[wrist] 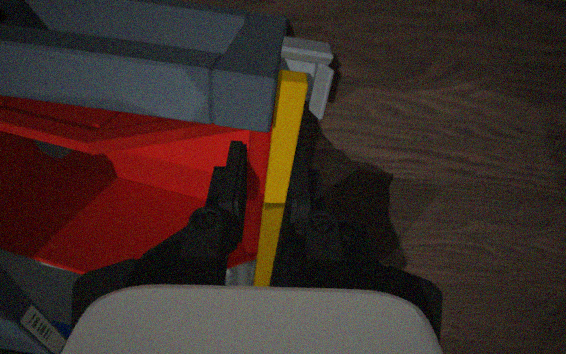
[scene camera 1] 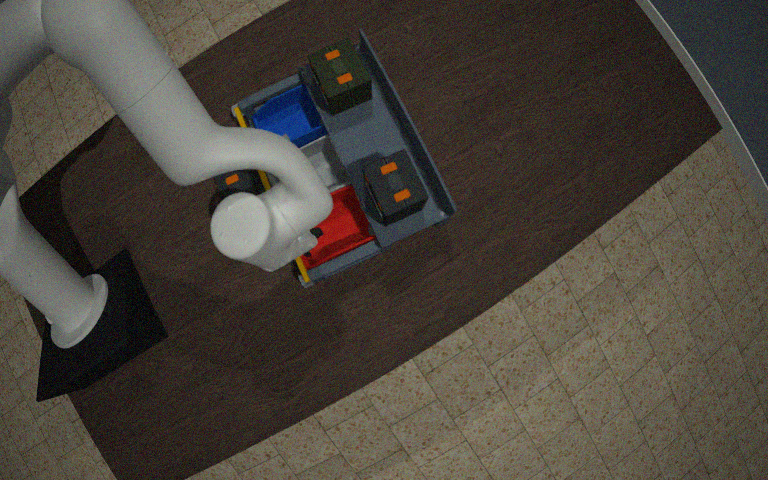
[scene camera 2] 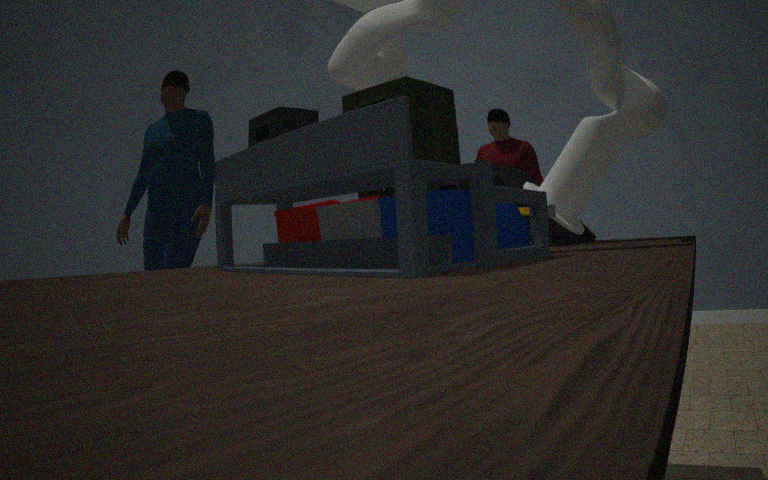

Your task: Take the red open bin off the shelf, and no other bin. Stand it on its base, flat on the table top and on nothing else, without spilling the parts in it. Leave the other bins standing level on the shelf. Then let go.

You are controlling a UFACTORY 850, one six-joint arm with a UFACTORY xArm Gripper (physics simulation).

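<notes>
The red open bin (scene camera 1: 342, 229) (scene camera 2: 297, 223) (wrist: 125, 215) is in the end bay of the grey shelf (scene camera 1: 404, 125) (scene camera 2: 317, 152) (wrist: 150, 85). In scene camera 2 part of its red rim shows above the grey-white bin. I cannot make out its parts or exact tilt. My gripper (wrist: 267, 164) is shut on its front wall: one finger is inside the bin, the other outside the yellow strip (scene camera 1: 301, 268) (wrist: 286, 155), which also lies between the fingers. Whether the strip is pinched is unclear. The grey-white bin (scene camera 1: 322, 161) (scene camera 2: 348, 220) and blue bin (scene camera 1: 288, 118) (scene camera 2: 450, 209) stand alongside on the shelf.
An olive case (scene camera 1: 342, 93) (scene camera 2: 433, 121) and a dark grey case (scene camera 1: 399, 183) (scene camera 2: 283, 127) stand on the shelf's top. Another dark case (scene camera 1: 237, 183) is at the shelf's front, partly under my arm. A grey bracket (wrist: 317, 60) juts from the shelf's front corner. Two people stand beyond the table.
</notes>
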